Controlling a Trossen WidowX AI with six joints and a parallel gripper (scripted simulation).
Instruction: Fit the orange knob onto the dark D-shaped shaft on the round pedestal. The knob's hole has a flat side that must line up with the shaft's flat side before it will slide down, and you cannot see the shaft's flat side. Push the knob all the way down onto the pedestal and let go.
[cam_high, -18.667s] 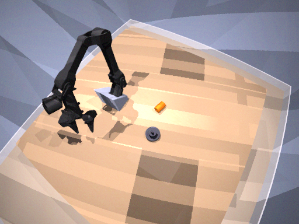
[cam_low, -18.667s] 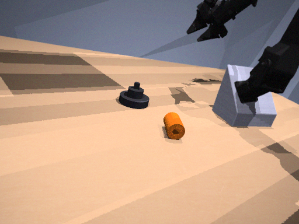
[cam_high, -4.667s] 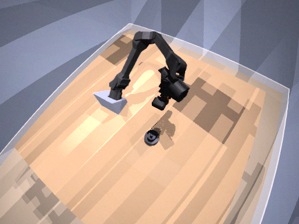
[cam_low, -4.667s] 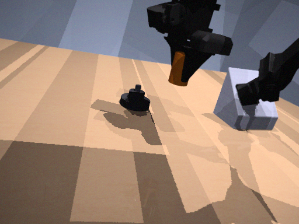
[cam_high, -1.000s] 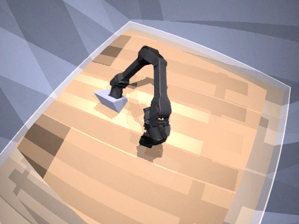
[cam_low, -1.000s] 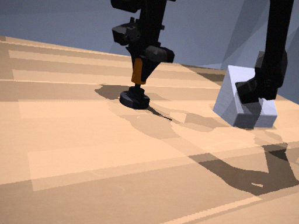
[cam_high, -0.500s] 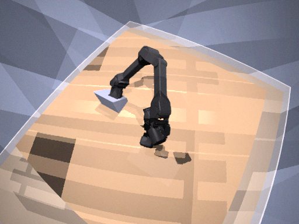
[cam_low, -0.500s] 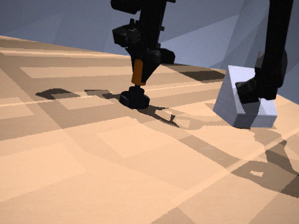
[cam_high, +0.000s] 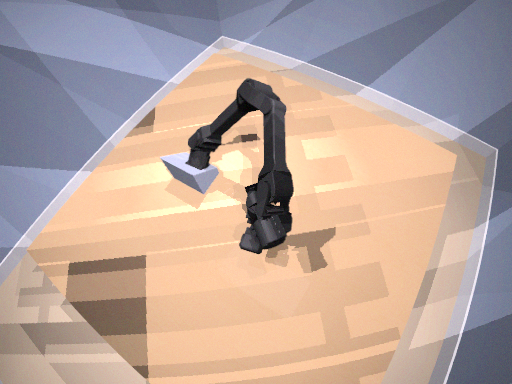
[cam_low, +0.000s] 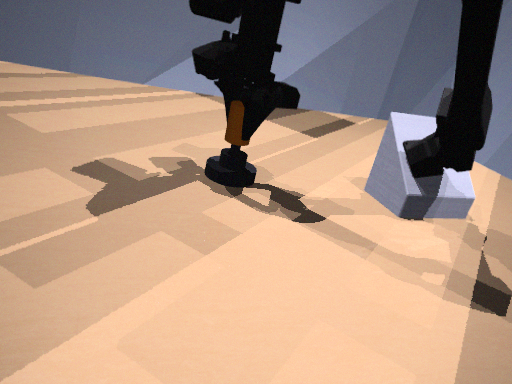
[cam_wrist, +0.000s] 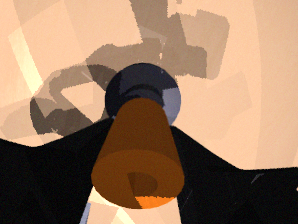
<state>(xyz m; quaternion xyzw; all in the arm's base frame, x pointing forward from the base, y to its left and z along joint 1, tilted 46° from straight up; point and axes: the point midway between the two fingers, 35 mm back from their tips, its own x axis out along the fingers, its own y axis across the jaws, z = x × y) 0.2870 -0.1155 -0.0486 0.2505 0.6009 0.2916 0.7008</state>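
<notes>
The orange knob lies 2 cm above my gripper tip. Round my gripper tip: dark pedestal 4 cm below.
</notes>
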